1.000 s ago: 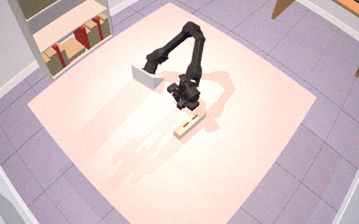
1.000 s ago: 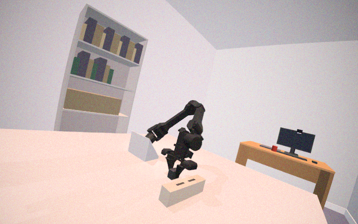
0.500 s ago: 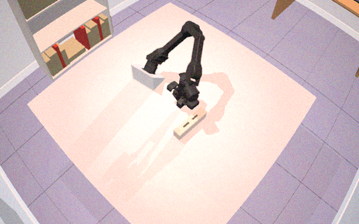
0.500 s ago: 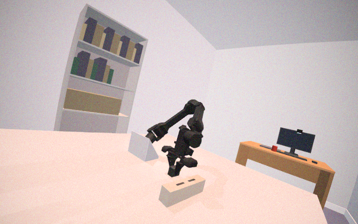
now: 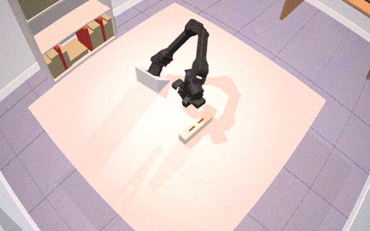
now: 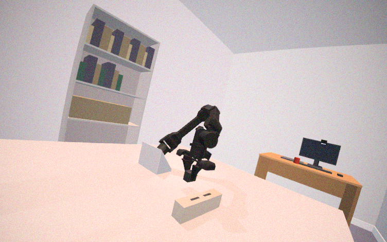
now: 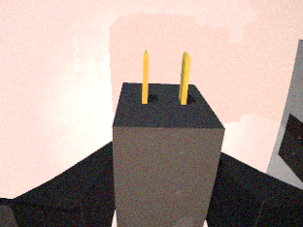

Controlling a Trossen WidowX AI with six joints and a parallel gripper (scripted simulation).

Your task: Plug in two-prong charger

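Right now my gripper tip is 2 cm to the right of the two-prong charger and 1 cm below it.
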